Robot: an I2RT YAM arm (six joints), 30 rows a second.
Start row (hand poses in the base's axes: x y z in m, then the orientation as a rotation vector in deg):
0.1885, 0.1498, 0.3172, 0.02, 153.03, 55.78
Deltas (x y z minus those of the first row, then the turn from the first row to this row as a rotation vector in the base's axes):
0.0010, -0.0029, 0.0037, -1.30, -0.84, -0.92
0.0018, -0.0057, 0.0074, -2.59, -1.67, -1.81
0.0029, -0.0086, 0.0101, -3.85, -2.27, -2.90
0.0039, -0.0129, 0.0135, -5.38, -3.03, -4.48
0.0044, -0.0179, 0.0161, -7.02, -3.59, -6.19
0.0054, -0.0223, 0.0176, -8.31, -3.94, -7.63
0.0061, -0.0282, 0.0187, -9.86, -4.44, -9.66
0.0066, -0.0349, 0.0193, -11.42, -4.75, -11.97
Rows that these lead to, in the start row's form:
0.1895, 0.1469, 0.3209, 0.56, 152.65, 53.56
0.1903, 0.1441, 0.3246, 1.06, 152.26, 51.37
0.1914, 0.1412, 0.3273, 1.93, 151.98, 49.22
0.1924, 0.1369, 0.3307, 3.31, 151.50, 46.55
0.1929, 0.1319, 0.3333, 4.90, 151.16, 43.74
0.1939, 0.1275, 0.3348, 6.31, 150.90, 41.53
0.1946, 0.1216, 0.3359, 8.33, 150.37, 38.78
0.1951, 0.1149, 0.3365, 10.78, 149.85, 35.97

